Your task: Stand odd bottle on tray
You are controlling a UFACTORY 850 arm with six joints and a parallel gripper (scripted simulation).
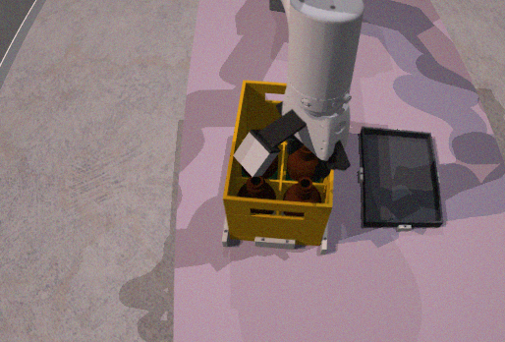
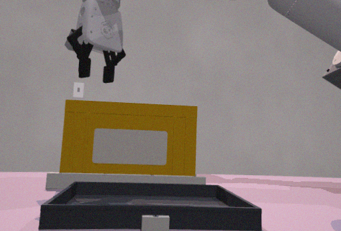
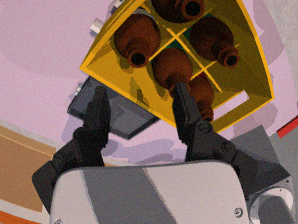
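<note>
My gripper is now 16 cm above the yellow crate, 9 cm past it and 3 cm to the left of it. The rest, counted from my hand: tray: 25 cm to the left, 23 cm below, 8 cm behind; then bottle: 17 cm behind, 16 cm below, 3 cm to the left.
</note>
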